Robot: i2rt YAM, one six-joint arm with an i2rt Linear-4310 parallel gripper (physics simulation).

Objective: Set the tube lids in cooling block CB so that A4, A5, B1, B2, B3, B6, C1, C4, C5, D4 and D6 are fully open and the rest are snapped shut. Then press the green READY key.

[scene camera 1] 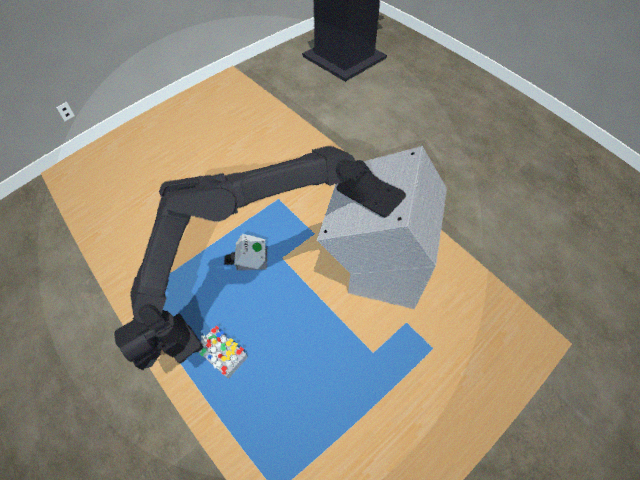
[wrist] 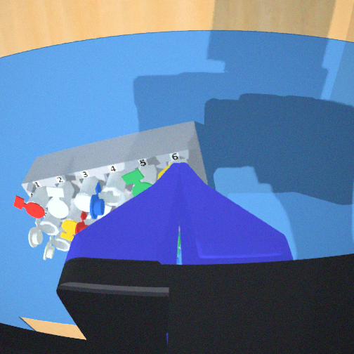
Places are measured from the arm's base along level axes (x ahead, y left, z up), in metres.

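Pixels of known places: gripper, fingertip midpoint: (scene camera 1: 192, 348); arm's base at its link origin: (scene camera 1: 369, 192).
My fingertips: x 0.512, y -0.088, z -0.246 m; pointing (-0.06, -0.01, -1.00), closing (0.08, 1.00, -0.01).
Observation:
Ahead of a thing's pixels: the offset from my fingertips to its top centre. "spot": to the spot under its first point. Level surfaces: height alone.
The cooling block @(spot: 0.059 m back, 0.098 m left, 0.026 m down) (scene camera 1: 236, 364) (wrist: 117, 142) is a grey block full of tubes with red, white, blue, green and yellow lids. In the wrist view its columns are marked 1 to 6. A red lid (wrist: 34, 209) is at column 1, a white lid (wrist: 58, 207) at column 2, a blue lid (wrist: 97, 206) near column 3 and a green lid (wrist: 141, 189) at column 5. My gripper (wrist: 179, 174) is shut and empty, its blue fingertips over the column 6 end, hiding much of the block. The green READY key (scene camera 1: 256, 246) is on a small grey box @(spot: 0.263 m back, 0.098 m right, 0.005 m up) (scene camera 1: 248, 259) further back.
A blue mat @(0.056 m down) (scene camera 1: 310, 361) lies under the block and the key box, on a wooden table @(0.059 m down) (scene camera 1: 496, 330). A large grey metal box (scene camera 1: 390, 253) stands at the right, by the arm's base. A dark pillar (scene camera 1: 345, 31) stands on the floor behind.

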